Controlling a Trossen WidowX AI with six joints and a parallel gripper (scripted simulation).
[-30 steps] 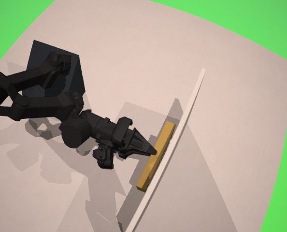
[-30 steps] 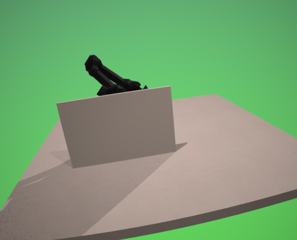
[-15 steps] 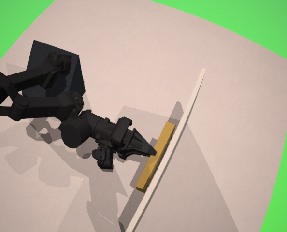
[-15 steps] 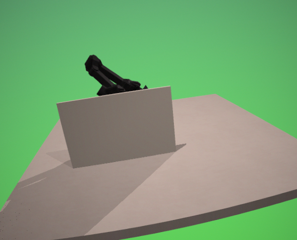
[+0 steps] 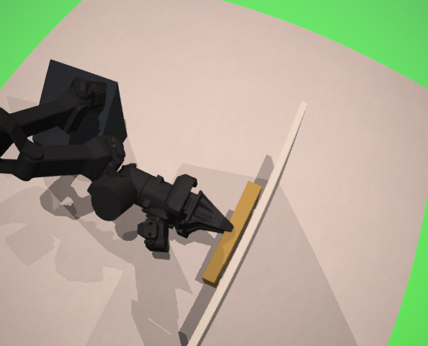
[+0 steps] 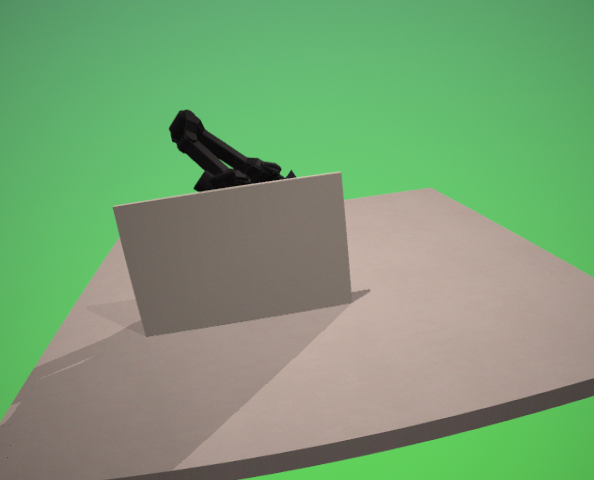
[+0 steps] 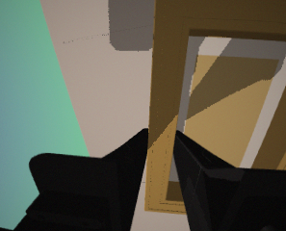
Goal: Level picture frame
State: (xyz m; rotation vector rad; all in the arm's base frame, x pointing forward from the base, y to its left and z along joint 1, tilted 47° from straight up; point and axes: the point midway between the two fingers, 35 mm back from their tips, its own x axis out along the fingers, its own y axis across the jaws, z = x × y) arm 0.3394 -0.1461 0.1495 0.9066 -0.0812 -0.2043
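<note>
Now: the picture frame 50 mm below my gripper tip and 10 mm ahead of it. From my gripper tip the other things lie so: thin upright wall 70 mm below, 20 mm ahead, 10 mm to the right.
</note>
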